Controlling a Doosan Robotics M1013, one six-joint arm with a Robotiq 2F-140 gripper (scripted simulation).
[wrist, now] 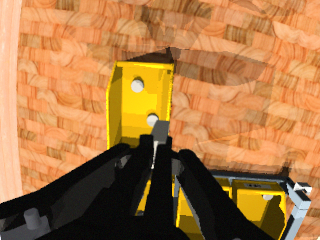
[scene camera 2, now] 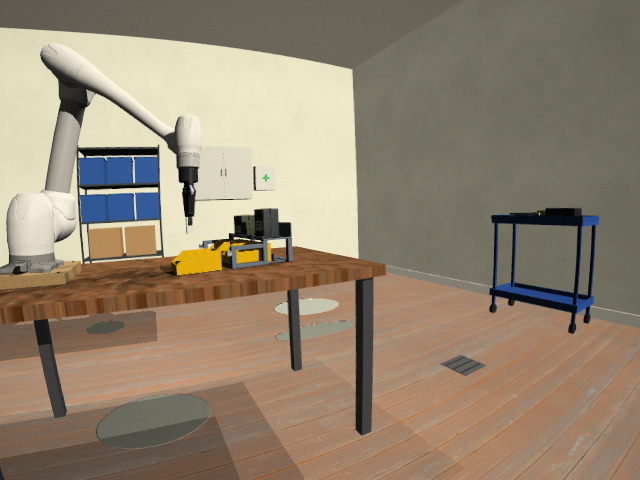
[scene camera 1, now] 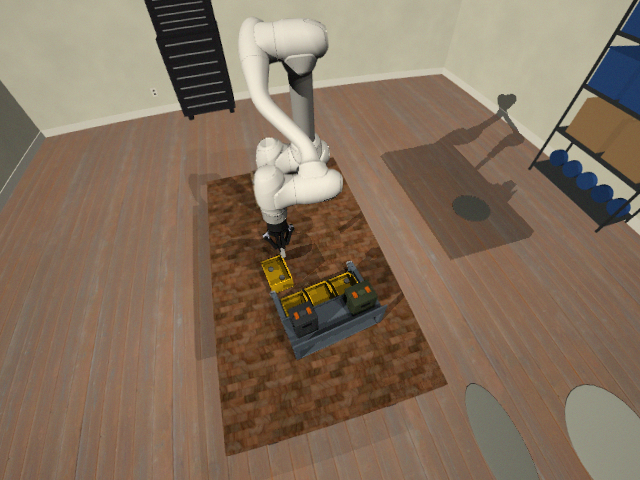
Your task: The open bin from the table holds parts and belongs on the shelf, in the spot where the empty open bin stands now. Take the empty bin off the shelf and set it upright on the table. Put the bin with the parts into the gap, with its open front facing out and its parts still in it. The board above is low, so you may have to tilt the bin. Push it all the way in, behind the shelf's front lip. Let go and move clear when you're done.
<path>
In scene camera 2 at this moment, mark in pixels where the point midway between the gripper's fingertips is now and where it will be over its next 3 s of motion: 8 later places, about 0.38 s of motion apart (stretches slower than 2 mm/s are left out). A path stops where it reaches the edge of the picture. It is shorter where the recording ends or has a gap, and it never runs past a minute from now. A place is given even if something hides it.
My gripper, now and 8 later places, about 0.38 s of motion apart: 190, 233; 194, 233; 209, 234; 216, 236; 217, 234; 217, 234; 217, 236; 218, 239; 219, 245
</path>
